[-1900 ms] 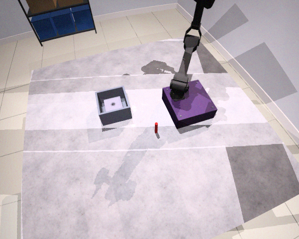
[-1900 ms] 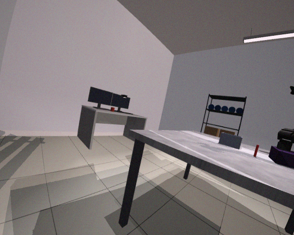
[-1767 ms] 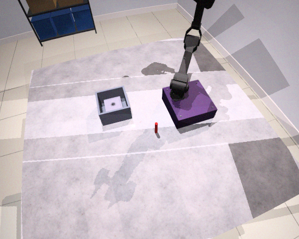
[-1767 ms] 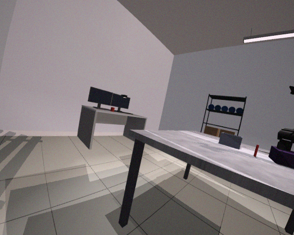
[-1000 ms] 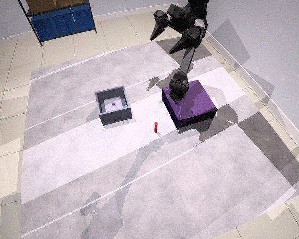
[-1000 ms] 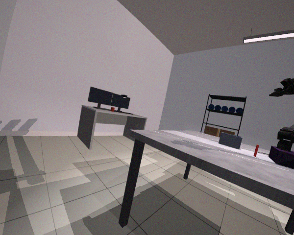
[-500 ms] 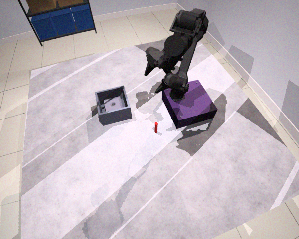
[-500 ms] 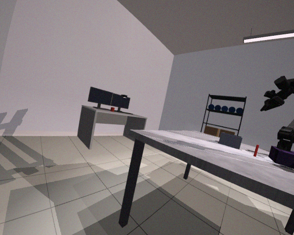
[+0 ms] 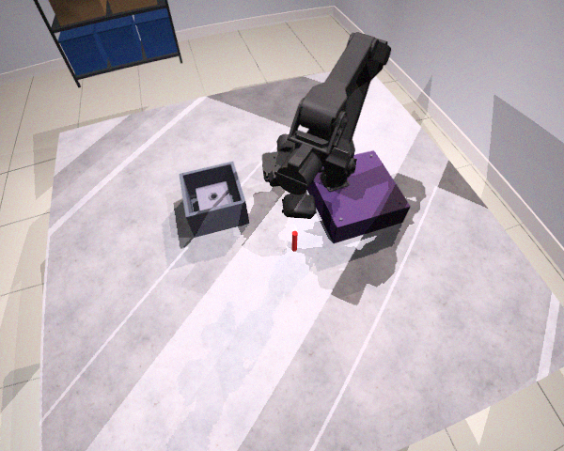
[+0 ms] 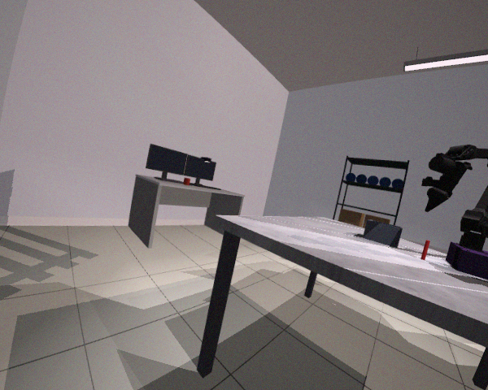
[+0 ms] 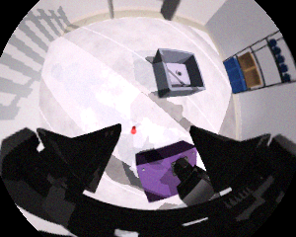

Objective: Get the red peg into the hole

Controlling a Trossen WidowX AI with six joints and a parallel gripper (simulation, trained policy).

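Right now my gripper tip is 16 cm above the red peg, 4 cm to the right of it and 2 cm past it. Also, from my gripper tip: pale plate 18 cm to the right, 16 cm below, 14 cm ahead; grey box 18 cm to the right, 18 cm below, 14 cm ahead.
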